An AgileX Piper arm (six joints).
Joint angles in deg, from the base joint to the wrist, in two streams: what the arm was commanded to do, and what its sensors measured. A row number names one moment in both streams.
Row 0, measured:
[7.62, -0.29, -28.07, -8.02, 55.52, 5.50]
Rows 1 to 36, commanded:
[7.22, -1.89, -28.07, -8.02, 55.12, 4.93]
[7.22, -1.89, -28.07, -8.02, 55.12, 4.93]
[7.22, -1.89, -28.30, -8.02, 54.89, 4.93]
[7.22, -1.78, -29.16, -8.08, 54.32, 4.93]
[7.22, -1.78, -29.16, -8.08, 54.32, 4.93]
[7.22, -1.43, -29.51, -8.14, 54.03, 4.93]
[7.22, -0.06, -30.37, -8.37, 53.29, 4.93]
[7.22, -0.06, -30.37, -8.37, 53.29, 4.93]
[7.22, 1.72, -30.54, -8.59, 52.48, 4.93]
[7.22, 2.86, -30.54, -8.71, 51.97, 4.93]
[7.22, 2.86, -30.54, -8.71, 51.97, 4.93]
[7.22, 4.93, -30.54, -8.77, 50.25, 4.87]
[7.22, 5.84, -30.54, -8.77, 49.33, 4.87]
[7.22, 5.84, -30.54, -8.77, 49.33, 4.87]
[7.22, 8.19, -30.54, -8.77, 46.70, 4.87]
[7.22, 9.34, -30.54, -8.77, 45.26, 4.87]
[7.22, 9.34, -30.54, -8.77, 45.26, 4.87]
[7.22, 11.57, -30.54, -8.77, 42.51, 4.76]
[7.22, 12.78, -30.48, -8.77, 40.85, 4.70]
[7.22, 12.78, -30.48, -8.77, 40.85, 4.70]
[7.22, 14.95, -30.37, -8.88, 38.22, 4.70]
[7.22, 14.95, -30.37, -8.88, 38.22, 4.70]
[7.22, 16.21, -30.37, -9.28, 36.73, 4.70]
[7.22, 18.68, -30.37, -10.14, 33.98, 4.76]
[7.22, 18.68, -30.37, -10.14, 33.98, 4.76]
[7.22, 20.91, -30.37, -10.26, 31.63, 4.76]
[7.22, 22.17, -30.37, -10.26, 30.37, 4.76]
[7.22, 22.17, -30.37, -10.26, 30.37, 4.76]
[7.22, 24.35, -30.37, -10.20, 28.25, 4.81]
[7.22, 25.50, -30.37, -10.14, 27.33, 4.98]
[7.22, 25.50, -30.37, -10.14, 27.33, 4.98]
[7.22, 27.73, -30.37, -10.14, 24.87, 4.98]
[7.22, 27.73, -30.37, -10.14, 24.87, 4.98]
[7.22, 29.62, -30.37, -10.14, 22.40, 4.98]
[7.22, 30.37, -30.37, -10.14, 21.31, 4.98]
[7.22, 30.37, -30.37, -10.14, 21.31, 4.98]
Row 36, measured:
[7.62, 28.42, -30.14, -9.68, 25.15, 5.44]
